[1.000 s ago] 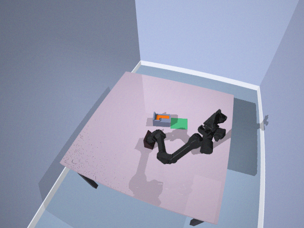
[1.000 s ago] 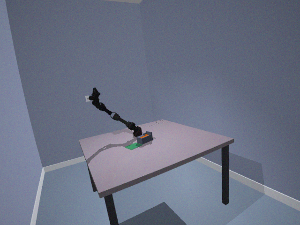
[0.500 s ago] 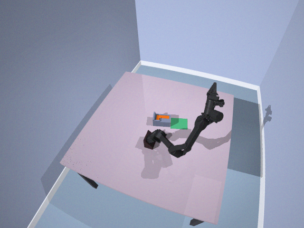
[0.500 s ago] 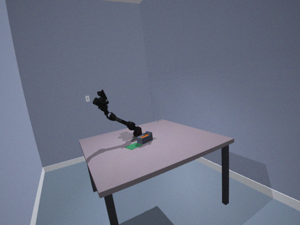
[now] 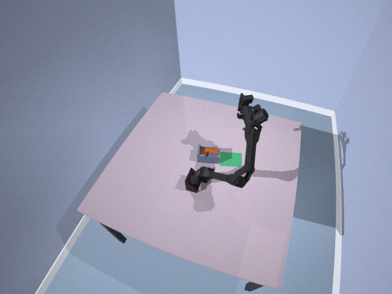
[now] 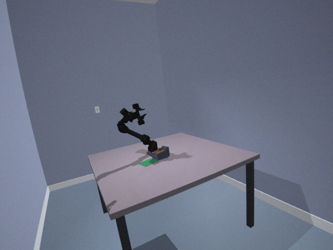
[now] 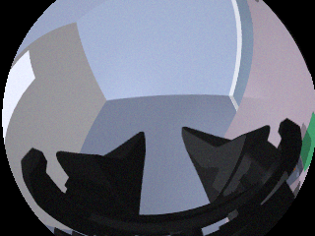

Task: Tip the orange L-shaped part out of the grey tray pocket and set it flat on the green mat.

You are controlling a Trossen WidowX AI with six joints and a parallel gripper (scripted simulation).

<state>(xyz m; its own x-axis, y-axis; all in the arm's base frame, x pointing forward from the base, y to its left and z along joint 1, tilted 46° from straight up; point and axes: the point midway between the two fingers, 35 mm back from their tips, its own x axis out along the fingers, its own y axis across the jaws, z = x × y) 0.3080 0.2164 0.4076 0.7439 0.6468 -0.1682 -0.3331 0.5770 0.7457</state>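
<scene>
My gripper tip is now 150 mm past the orange L-shaped part, 140 mm to the right of it and 430 mm above it. Round my gripper tip: green mat 90 mm behind, 10 mm to the right, 490 mm below.
</scene>
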